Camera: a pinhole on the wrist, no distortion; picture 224 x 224 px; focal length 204.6 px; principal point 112.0 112.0 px. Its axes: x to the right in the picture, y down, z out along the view. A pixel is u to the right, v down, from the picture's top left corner.
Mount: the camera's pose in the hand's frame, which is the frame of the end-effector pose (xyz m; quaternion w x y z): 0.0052 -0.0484 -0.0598 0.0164 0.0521 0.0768 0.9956
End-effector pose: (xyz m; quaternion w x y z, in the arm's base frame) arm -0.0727 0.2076 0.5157 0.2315 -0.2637 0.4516 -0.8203
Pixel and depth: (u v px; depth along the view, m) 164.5 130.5 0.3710
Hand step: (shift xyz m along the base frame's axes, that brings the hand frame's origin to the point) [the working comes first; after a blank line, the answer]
In the camera's frame: 0.0952 0.0335 0.3710

0.2404 -0.1559 0.1520
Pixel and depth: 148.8 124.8 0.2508
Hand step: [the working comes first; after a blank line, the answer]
In the camera's frame: 0.0451 0.0157 0.2508

0.1310 -0.0999 0.1056
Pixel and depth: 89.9 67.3 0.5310
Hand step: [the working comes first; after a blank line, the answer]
In the camera's frame: -0.0574 -0.1160 0.5310

0.2101 -0.4162 0.1013
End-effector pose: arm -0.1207 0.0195 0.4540 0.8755 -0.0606 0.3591 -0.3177
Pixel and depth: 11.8 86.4 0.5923
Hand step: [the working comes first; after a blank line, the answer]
In the camera's frame: -0.2901 -0.0741 0.5923

0.5674 -0.1926 0.1080
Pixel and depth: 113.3 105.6 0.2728
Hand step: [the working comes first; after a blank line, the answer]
In the camera's frame: 0.0017 -0.0085 0.2728

0.1566 -0.0438 0.1325
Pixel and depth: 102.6 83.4 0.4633
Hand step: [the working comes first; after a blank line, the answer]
In the camera's frame: -0.0213 -0.0648 0.4633

0.3409 -0.0261 0.2078
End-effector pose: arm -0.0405 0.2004 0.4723 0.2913 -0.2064 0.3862 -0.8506
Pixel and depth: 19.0 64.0 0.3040
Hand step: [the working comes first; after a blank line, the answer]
In the camera's frame: -0.1382 -0.0713 0.3040

0.0126 -0.2637 0.1057
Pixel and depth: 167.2 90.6 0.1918
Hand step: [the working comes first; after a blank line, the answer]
In the camera's frame: 0.0517 -0.0201 0.1918

0.0951 -0.0549 0.0755
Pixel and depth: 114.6 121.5 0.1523
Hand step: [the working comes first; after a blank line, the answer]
In the camera's frame: 0.0019 0.0071 0.1523

0.0273 -0.0444 0.0837
